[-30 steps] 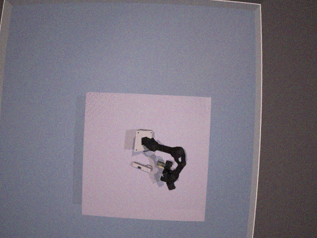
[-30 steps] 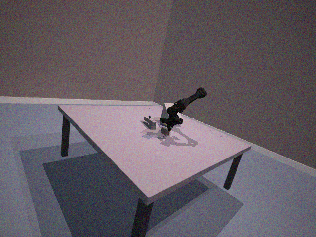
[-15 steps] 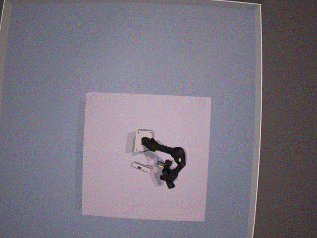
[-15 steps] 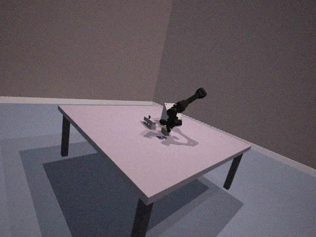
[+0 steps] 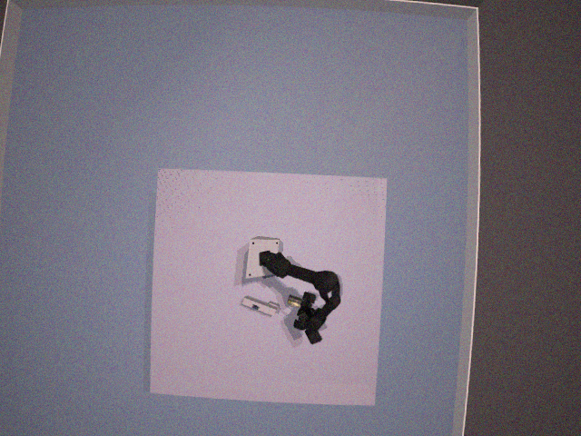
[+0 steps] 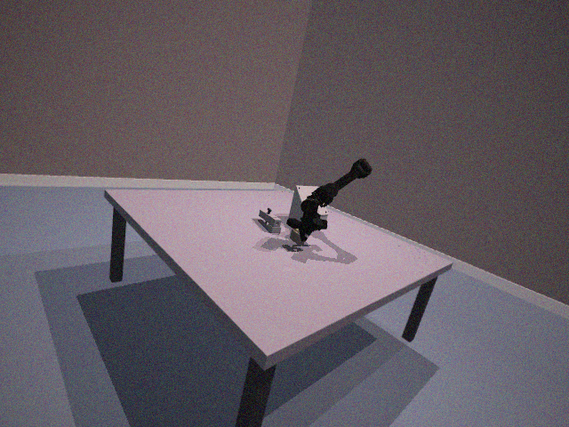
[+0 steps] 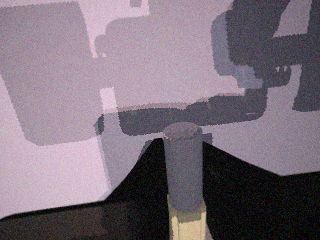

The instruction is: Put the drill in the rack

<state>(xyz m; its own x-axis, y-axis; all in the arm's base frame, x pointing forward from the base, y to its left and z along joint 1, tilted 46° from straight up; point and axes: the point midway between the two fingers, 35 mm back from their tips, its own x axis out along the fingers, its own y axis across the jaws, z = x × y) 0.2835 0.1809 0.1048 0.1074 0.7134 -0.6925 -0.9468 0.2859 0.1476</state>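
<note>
Now: the drill 10 mm behind my gripper tip, 40 mm to the right of it and 30 mm above it. Also, from my gripper tip: tan rack: 20 mm behind, 50 mm to the right; then pale long fixture block: 230 mm to the right, 20 mm above.
</note>
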